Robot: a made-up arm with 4 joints. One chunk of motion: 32 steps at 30 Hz.
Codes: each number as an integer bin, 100 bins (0 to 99) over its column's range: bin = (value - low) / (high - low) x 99, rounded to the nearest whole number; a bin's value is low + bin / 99 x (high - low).
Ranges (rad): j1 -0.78..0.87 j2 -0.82..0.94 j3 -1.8..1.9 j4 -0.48..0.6
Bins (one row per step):
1: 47 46 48 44
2: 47 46 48 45
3: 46 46 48 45
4: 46 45 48 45
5: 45 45 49 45
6: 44 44 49 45
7: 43 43 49 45
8: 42 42 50 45
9: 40 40 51 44
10: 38 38 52 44
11: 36 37 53 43
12: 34 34 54 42
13: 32 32 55 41
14: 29 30 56 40
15: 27 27 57 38
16: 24 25 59 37
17: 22 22 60 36
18: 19 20 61 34
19: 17 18 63 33
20: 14 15 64 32
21: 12 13 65 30
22: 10 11 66 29
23: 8 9 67 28
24: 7 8 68 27
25: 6 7 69 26
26: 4 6 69 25
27: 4 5 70 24
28: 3 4 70 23
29: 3 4 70 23
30: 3 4 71 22
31: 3 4 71 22
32: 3 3 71 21
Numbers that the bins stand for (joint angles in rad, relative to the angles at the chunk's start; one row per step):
1: 0.0033 -0.0022 -0.0061 0.0000
2: 0.0033 -0.0022 -0.0061 0.0109
3: -0.0133 -0.0022 -0.0061 0.0109
4: -0.0133 -0.0200 -0.0061 0.0109
5: -0.0300 -0.0200 0.0313 0.0109
6: -0.0467 -0.0378 0.0313 0.0109
7: -0.0633 -0.0556 0.0313 0.0109
8: -0.0800 -0.0733 0.0687 0.0109
9: -0.1133 -0.1089 0.1061 0.0000
10: -0.1467 -0.1444 0.1434 0.0000
11: -0.1800 -0.1622 0.1808 -0.0109
12: -0.2133 -0.2156 0.2182 -0.0218
13: -0.2467 -0.2511 0.2556 -0.0327
14: -0.2967 -0.2867 0.2929 -0.0436
15: -0.3300 -0.3400 0.3303 -0.0655
16: -0.3800 -0.3756 0.4051 -0.0764
17: -0.4133 -0.4289 0.4424 -0.0873
18: -0.4633 -0.4644 0.4798 -0.1091
19: -0.4967 -0.5000 0.5545 -0.1200
20: -0.5467 -0.5533 0.5919 -0.1309
21: -0.5800 -0.5889 0.6293 -0.1527
22: -0.6133 -0.6244 0.6667 -0.1636
23: -0.6467 -0.6600 0.7040 -0.1745
24: -0.6633 -0.6778 0.7414 -0.1855
25: -0.6800 -0.6956 0.7788 -0.1964
26: -0.7133 -0.7133 0.7788 -0.2073
27: -0.7133 -0.7311 0.8162 -0.2182
28: -0.7300 -0.7489 0.8162 -0.2291
29: -0.7300 -0.7489 0.8162 -0.2291
30: -0.7300 -0.7489 0.8535 -0.2400
31: -0.7300 -0.7489 0.8535 -0.2400
32: -0.7300 -0.7667 0.8535 -0.2509

